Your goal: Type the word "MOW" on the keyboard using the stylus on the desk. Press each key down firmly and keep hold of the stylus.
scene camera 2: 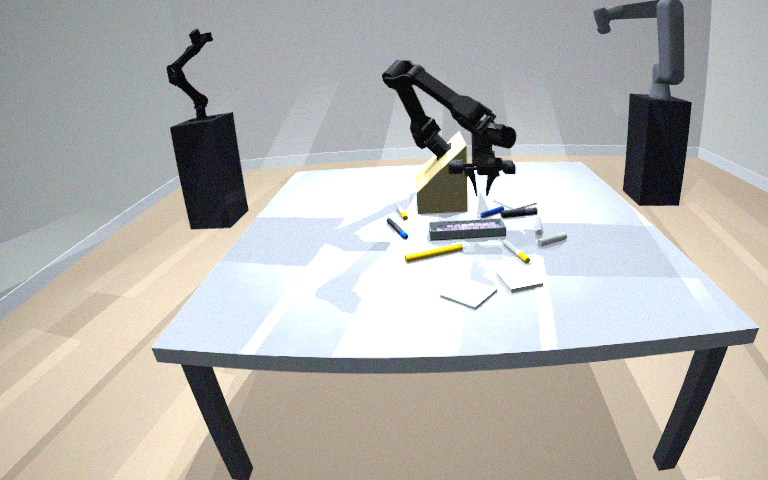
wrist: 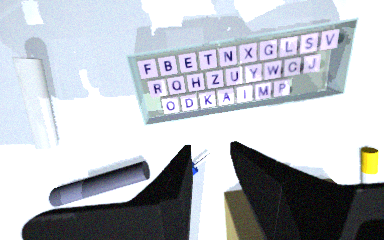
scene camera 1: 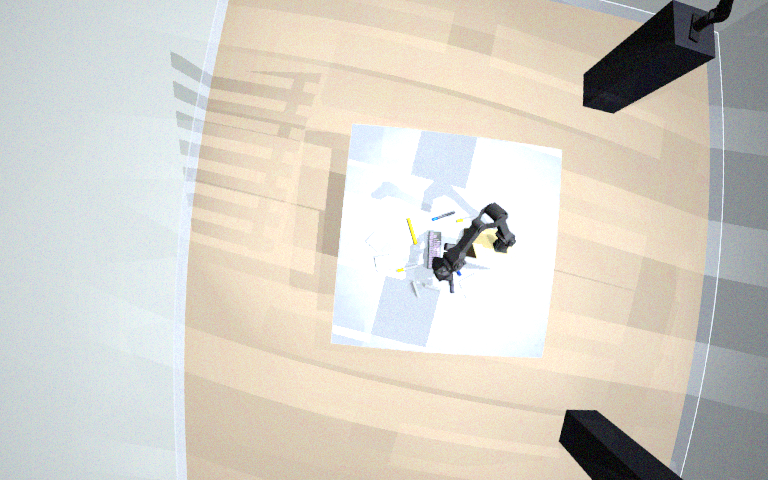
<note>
In view: my gripper [scene camera 2: 481, 196].
My gripper is seen too in the wrist view [wrist: 210, 149].
</note>
